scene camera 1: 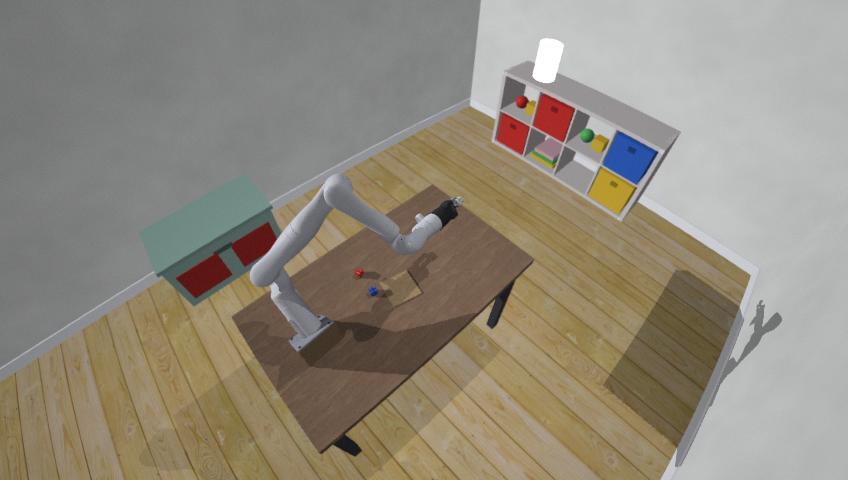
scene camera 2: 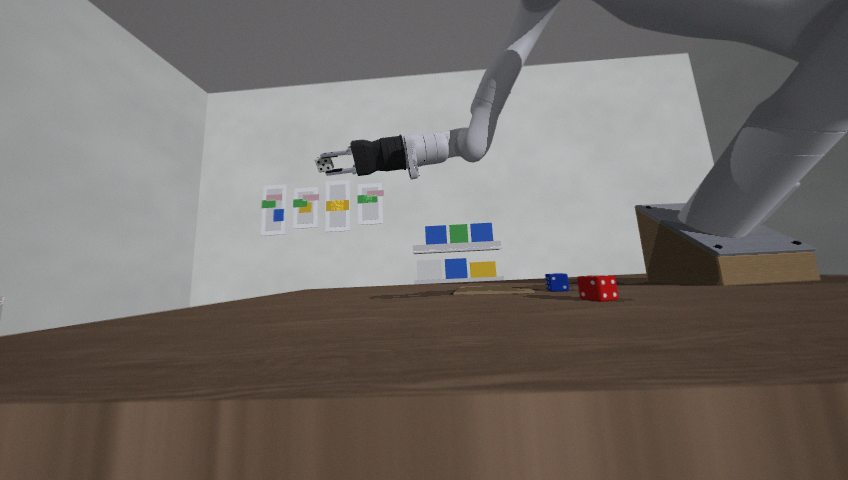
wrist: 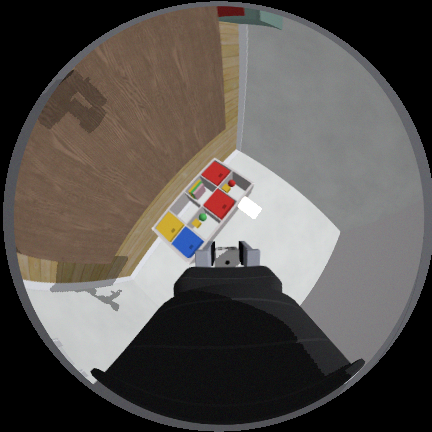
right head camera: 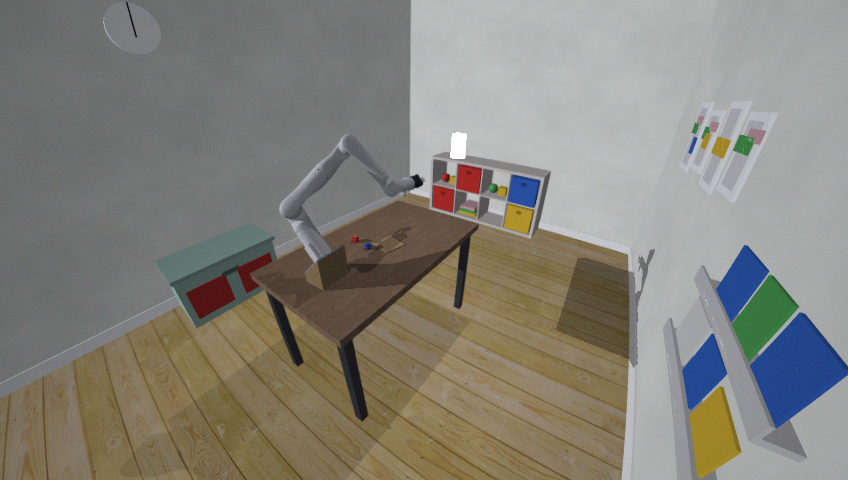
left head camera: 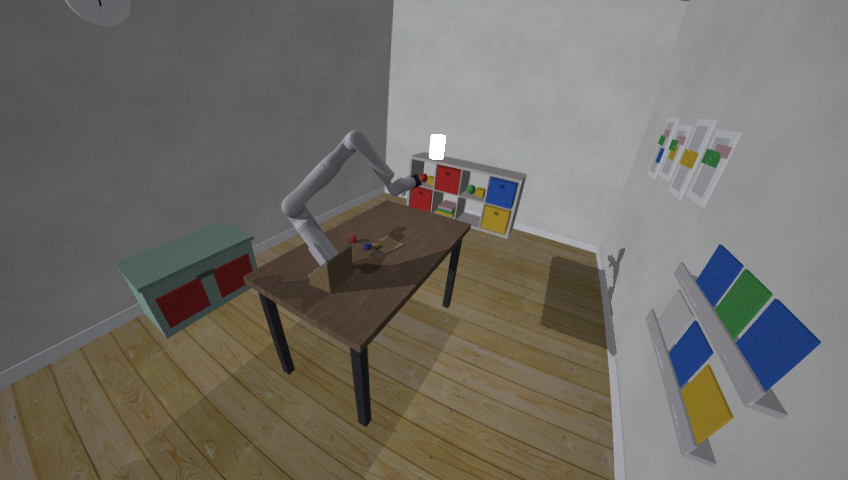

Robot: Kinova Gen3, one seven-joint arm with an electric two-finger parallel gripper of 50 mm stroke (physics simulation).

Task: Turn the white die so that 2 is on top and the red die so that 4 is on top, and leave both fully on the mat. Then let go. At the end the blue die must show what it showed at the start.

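My gripper is shut on the white die. It points roughly level and holds the die high above the table, beyond the mat. A face with one pip shows toward the wrist camera. The tan square mat lies on the table. The blue die stands beside the mat on the robot-base side. The red die stands farther off the mat; its top pips are too small to read.
The robot base sits on a wooden wedge block at one end of the brown table. A green cabinet and a shelf unit with coloured bins stand on the floor away from the table.
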